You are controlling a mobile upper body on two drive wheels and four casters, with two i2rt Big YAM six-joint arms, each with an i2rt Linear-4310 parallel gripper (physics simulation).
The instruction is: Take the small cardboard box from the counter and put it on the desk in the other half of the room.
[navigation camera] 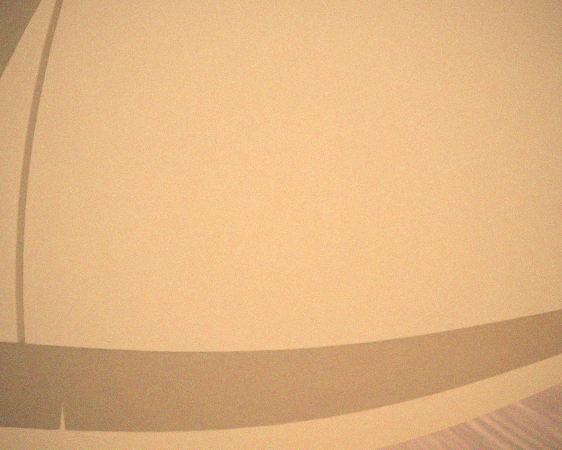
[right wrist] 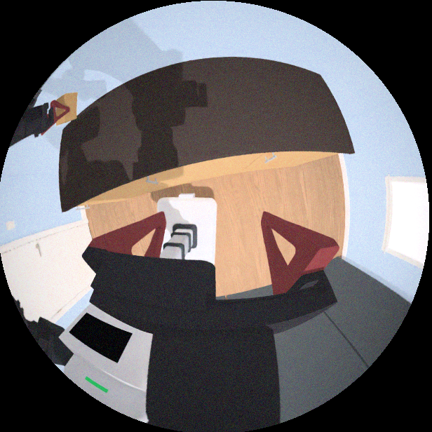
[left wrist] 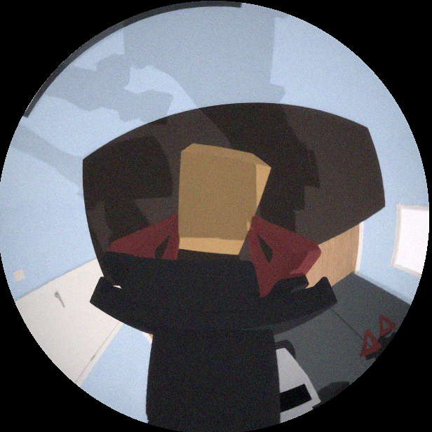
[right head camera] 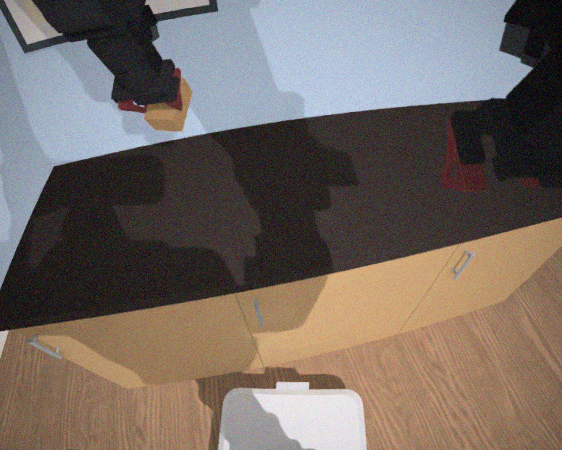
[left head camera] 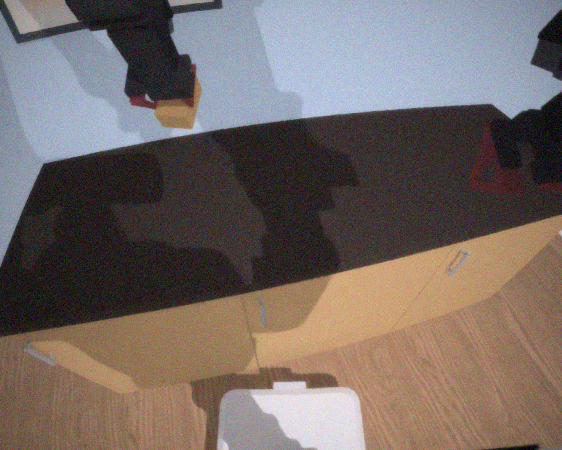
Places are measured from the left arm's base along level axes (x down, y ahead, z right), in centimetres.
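Pixels of known places: left gripper, fingertip midpoint: [right head camera: 165,109] [left head camera: 176,105]; right gripper, fingertip midpoint: [right head camera: 484,181] [left head camera: 506,184].
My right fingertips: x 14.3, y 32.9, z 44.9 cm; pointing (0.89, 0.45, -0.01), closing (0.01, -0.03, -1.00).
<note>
Behind a point stands the place of what it marks.
The small cardboard box [left head camera: 175,114] {y 58.1, x 20.4, z 0.8 cm} [right head camera: 165,117] {y 58.1, x 20.4, z 1.1 cm} [left wrist: 217,195] [right wrist: 71,106] is tan and is held up in the air, above the level of the dark counter [left head camera: 400,150] {y 87.7, x 50.0, z 58.2 cm} [right head camera: 400,150] {y 86.7, x 50.0, z 57.0 cm} [left wrist: 345,170] [right wrist: 250,110]. My left gripper [left head camera: 167,102] {y 61.3, x 20.4, z 0.1 cm} [right head camera: 154,106] {y 61.3, x 20.4, z 0.1 cm} [left wrist: 213,217] is shut on the box, with one red finger on each side of it. My right gripper [right wrist: 213,216] is open and empty; in the head views it shows at the right, over the counter's right part. The desk does not show in these views.
The counter's light wood cabinet front [left head camera: 300,325] {y 46.5, x 87.2, z 25.6 cm} [navigation camera: 300,200] {y 46.1, x 117.5, z 23.9 cm} has metal handles and stands close before the base. A picture frame [left head camera: 20,37] {y 88.0, x 10.7, z -47.0 cm} hangs on the blue wall behind. A white door [left wrist: 65,320] [right wrist: 45,270] and a bright window [left wrist: 415,237] [right wrist: 407,215] stand at the sides.
</note>
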